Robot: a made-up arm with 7 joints. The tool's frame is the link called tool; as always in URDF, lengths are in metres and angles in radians. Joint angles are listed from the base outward.
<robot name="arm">
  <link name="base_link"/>
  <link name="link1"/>
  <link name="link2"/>
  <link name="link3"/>
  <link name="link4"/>
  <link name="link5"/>
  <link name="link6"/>
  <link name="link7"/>
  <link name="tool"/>
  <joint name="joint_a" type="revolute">
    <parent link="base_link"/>
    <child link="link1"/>
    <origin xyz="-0.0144 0.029 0.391" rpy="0 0 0"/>
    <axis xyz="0 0 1"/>
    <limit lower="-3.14" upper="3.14"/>
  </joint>
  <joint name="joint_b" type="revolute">
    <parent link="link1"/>
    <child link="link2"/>
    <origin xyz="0.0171 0.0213 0.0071" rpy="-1.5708 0 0"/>
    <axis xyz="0 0 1"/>
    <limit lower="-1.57" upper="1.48"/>
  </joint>
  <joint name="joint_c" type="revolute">
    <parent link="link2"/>
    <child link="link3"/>
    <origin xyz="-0.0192 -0.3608 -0.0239" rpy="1.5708 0 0"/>
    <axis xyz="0 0 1"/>
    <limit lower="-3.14" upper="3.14"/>
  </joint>
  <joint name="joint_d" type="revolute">
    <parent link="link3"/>
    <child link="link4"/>
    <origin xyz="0.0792 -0.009 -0.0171" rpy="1.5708 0 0"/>
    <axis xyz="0 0 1"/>
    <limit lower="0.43" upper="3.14"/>
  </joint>
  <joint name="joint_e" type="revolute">
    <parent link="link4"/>
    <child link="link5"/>
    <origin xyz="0.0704 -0.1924 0.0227" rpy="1.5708 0 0"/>
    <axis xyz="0 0 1"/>
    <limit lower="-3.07" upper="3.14"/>
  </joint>
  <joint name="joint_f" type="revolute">
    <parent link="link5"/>
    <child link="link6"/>
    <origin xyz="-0.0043 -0.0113 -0.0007" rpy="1.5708 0 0"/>
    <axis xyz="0 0 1"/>
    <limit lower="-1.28" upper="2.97"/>
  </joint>
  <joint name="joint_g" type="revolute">
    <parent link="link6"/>
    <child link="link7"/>
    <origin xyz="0.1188 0.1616 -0.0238" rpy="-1.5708 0 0"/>
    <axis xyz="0 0 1"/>
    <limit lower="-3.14" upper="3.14"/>
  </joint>
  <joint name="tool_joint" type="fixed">
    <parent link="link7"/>
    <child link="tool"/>
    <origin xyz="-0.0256 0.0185 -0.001" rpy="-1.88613 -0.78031 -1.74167"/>
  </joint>
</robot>
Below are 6 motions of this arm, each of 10 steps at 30 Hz.
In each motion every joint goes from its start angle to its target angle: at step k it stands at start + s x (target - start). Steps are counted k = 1, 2, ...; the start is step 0. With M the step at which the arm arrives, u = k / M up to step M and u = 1 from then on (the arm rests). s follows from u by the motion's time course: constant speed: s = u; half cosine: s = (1 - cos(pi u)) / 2; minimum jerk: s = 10 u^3 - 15 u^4 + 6 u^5.
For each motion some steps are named. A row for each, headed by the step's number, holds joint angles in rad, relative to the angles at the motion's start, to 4 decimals.
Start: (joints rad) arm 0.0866 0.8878 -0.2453 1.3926 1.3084 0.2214 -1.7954
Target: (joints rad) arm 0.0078 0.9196 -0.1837 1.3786 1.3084 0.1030 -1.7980
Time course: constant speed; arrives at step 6
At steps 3, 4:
3: -0.0394 0.0159 0.0308 -0.0070 0.0000 -0.0592 -0.0013
4: -0.0525 0.0212 0.0411 -0.0093 0.0000 -0.0789 -0.0017

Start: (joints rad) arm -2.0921 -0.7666 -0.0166 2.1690 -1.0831 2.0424 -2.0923
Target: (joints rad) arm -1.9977 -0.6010 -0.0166 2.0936 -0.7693 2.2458 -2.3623
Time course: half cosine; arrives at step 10
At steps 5, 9, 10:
5: 0.0472 0.0828 0.0000 -0.0377 0.1569 0.1017 -0.1350
9: 0.0921 0.1615 0.0000 -0.0736 0.3061 0.1984 -0.2634
10: 0.0944 0.1656 0.0000 -0.0754 0.3138 0.2034 -0.2700

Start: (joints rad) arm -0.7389 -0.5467 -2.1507 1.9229 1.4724 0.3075 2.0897
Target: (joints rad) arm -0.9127 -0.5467 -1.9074 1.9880 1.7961 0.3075 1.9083
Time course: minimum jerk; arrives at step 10
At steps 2, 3, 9, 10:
2: -0.0101 0.0000 0.0141 0.0038 0.0187 0.0000 -0.0105
3: -0.0283 0.0000 0.0397 0.0106 0.0528 0.0000 -0.0296
9: -0.1723 0.0000 0.2412 0.0645 0.3209 0.0000 -0.1798
10: -0.1738 0.0000 0.2433 0.0651 0.3237 0.0000 -0.1814

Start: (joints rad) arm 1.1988 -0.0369 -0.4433 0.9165 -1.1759 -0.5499 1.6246
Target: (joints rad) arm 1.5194 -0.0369 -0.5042 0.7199 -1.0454 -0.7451 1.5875
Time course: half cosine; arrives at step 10
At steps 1, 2, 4, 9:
1: 0.0078 0.0000 -0.0015 -0.0048 0.0032 -0.0048 -0.0009
2: 0.0306 0.0000 -0.0058 -0.0188 0.0125 -0.0186 -0.0035
4: 0.1108 0.0000 -0.0210 -0.0679 0.0451 -0.0674 -0.0128
9: 0.3128 0.0000 -0.0594 -0.1918 0.1273 -0.1904 -0.0362

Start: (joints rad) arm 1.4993 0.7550 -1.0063 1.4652 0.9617 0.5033 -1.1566
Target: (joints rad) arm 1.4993 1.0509 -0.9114 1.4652 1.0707 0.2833 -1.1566
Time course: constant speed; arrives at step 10
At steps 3, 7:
3: 0.0000 0.0888 0.0285 0.0000 0.0327 -0.0660 0.0000
7: 0.0000 0.2071 0.0664 0.0000 0.0763 -0.1540 0.0000

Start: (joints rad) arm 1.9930 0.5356 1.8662 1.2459 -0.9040 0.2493 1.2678
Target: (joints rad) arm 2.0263 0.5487 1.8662 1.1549 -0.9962 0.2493 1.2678
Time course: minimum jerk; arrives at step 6
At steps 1, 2, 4, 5, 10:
1: 0.0012 0.0005 0.0000 -0.0032 -0.0033 0.0000 0.0000
2: 0.0070 0.0027 0.0000 -0.0191 -0.0194 0.0000 0.0000
4: 0.0263 0.0104 0.0000 -0.0719 -0.0728 0.0000 0.0000
5: 0.0321 0.0126 0.0000 -0.0878 -0.0889 0.0000 0.0000
10: 0.0333 0.0131 0.0000 -0.0910 -0.0922 0.0000 0.0000

